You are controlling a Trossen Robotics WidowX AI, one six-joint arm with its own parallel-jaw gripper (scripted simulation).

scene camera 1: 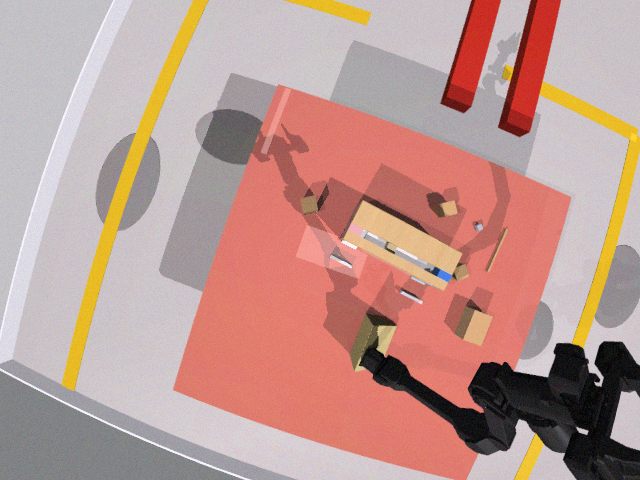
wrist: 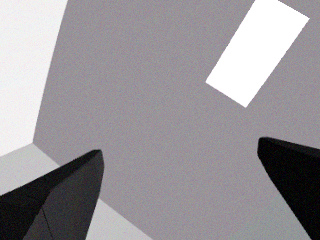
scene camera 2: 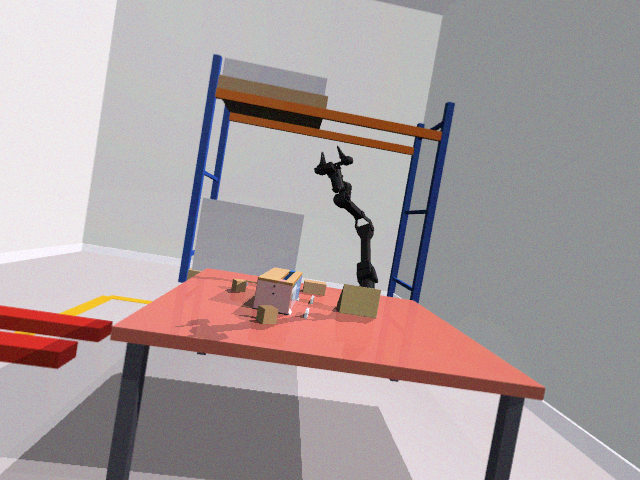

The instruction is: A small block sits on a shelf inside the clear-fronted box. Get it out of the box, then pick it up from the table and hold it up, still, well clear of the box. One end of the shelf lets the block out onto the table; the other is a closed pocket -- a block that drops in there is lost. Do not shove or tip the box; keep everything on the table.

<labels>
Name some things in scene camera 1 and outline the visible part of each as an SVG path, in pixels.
My gripper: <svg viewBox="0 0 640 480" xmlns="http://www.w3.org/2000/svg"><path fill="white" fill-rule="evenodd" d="M556 343L553 350L555 358L549 375L540 380L536 390L538 410L542 416L554 420L559 427L567 429L568 425L589 431L587 435L579 432L571 434L566 453L562 459L565 465L567 465L566 467L568 467L576 480L640 480L640 451L610 438L621 391L631 393L635 390L640 397L640 365L635 362L635 359L631 356L623 342L603 341L599 345L594 363L603 376L602 385L597 386L594 382L598 383L601 379L596 373L589 373L589 359L585 358L584 349L576 344Z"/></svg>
A clear-fronted box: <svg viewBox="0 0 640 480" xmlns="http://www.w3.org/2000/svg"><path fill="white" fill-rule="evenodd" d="M400 290L400 293L419 303L423 302L403 290ZM330 255L330 258L350 268L353 267L353 265L332 254ZM362 200L356 206L340 237L341 243L355 250L358 248L403 273L409 274L411 279L423 285L427 284L444 291L463 253L413 227L413 225L381 210L377 206ZM385 243L397 246L395 254L384 250Z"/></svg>
</labels>
